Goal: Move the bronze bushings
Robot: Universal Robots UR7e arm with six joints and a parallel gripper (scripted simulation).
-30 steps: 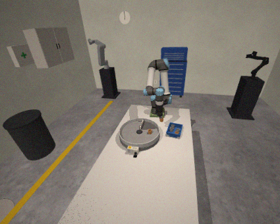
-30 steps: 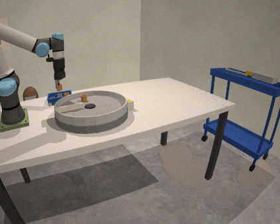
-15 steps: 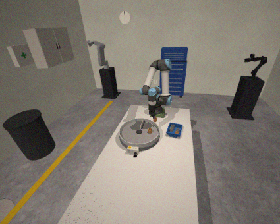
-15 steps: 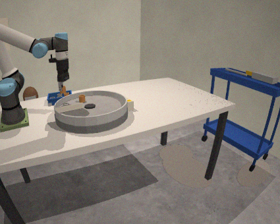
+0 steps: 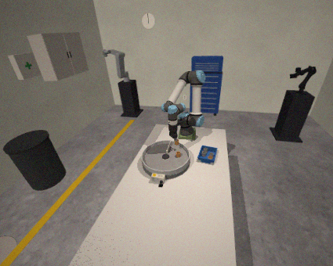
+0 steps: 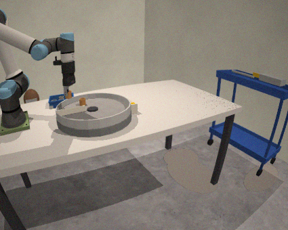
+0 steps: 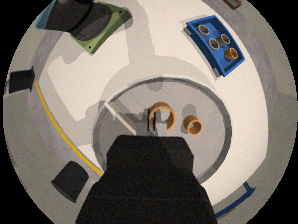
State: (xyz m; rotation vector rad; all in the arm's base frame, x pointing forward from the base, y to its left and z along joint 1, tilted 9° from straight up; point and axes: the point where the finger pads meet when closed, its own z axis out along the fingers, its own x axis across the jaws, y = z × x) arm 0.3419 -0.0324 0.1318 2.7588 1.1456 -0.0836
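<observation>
Right now my hand is 130 mm short of the grey turntable, 100 mm above it and 70 mm to the left of it. Round my hand: blue crate (290 mm to the left, 130 mm below).
</observation>
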